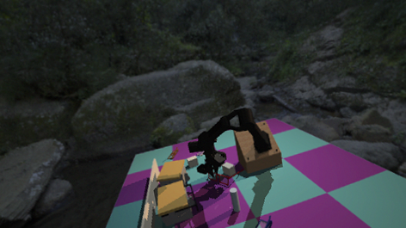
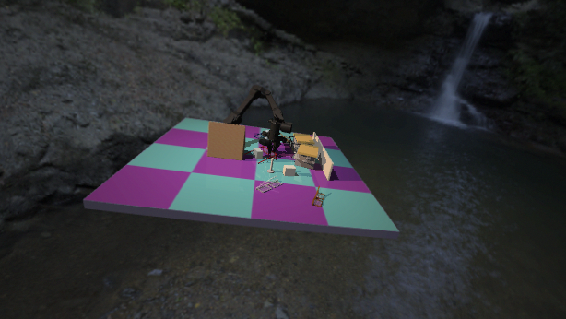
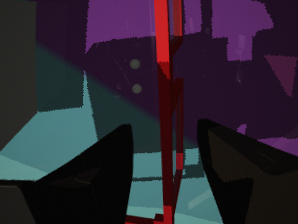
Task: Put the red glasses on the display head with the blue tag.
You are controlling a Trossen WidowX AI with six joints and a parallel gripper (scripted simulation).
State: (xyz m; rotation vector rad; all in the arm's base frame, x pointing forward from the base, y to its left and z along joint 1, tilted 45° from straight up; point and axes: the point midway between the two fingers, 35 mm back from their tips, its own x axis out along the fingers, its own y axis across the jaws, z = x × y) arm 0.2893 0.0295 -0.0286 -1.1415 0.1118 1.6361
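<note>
Right now my gripper tip is 7 cm past the red glasses, 2 cm to the left of it and 1 cm above it. The rest, counted from my gripper tip: tall pale board: 33 cm ahead, 5 cm to the left, 3 cm above.
</note>
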